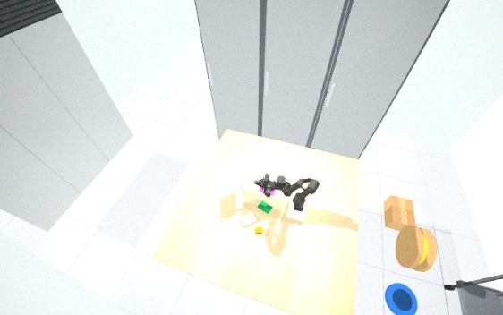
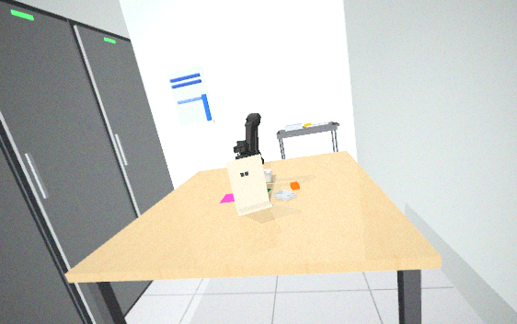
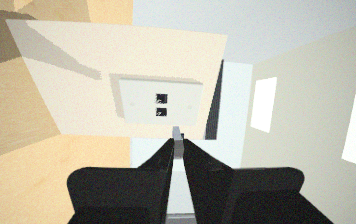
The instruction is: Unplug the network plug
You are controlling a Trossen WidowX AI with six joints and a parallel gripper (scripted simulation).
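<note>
My gripper tip is now 200 mm above the magenta marked square, 110 mm to the left of it and 90 mm past it. Also, from my gripper tip: green board (200 mm below, 110 mm behind, 60 mm to the left); upright panel (90 mm below, 90 mm ahead, 40 mm to the left); grey network plug (right at my gripper tip).
</note>
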